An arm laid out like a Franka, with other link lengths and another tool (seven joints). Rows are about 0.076 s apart.
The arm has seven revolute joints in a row. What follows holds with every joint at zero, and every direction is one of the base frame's. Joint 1 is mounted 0.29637 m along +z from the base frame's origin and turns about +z. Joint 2 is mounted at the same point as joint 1 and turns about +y. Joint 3 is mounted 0.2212 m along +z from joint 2 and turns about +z. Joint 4 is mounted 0.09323 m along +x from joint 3 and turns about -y. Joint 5 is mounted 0.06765 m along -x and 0.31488 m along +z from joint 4 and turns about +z. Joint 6 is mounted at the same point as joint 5 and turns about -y. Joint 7 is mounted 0.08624 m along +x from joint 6 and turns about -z. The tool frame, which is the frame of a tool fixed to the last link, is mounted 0.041 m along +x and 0.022 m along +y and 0.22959 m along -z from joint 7; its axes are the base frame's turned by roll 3.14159, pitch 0.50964 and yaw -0.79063 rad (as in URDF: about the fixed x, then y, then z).
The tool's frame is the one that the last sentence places.
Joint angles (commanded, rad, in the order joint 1, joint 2, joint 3, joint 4, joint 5, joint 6, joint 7), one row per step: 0.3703, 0.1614, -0.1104, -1.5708, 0.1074, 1.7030, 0.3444; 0.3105, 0.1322, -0.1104, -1.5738, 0.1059, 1.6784, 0.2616; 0.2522, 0.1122, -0.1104, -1.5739, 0.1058, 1.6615, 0.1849; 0.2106, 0.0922, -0.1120, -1.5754, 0.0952, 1.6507, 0.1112; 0.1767, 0.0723, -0.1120, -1.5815, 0.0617, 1.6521, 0.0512; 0.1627, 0.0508, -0.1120, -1.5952, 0.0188, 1.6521, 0.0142; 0.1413, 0.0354, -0.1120, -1.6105, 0.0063, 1.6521, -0.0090; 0.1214, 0.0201, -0.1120, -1.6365, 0.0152, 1.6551, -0.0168; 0.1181, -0.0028, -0.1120, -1.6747, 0.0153, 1.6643, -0.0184; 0.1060, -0.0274, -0.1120, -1.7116, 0.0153, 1.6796, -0.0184; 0.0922, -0.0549, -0.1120, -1.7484, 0.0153, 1.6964, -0.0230
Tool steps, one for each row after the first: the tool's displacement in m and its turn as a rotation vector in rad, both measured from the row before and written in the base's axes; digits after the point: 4 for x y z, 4 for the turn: 0.0021, -0.0307, 0.0126, 0.0062, -0.0077, 0.0250; 0.0021, -0.0294, 0.0095, 0.0058, -0.0091, 0.0196; 0.0002, -0.0233, 0.0092, -0.0052, -0.0149, 0.0323; 0.0007, -0.0237, 0.0076, -0.0290, -0.0216, 0.0288; -0.0027, -0.0158, 0.0046, -0.0399, -0.0112, 0.0263; -0.0028, -0.0138, 0.0013, -0.0109, -0.0006, 0.0027; -0.0041, -0.0088, -0.0027, 0.0104, 0.0079, -0.0129; -0.0058, -0.0019, -0.0035, 0.0026, 0.0062, -0.0019; -0.0040, -0.0066, -0.0014, 0.0027, -0.0028, -0.0123; -0.0040, -0.0071, 0.0003, 0.0030, -0.0075, -0.0094
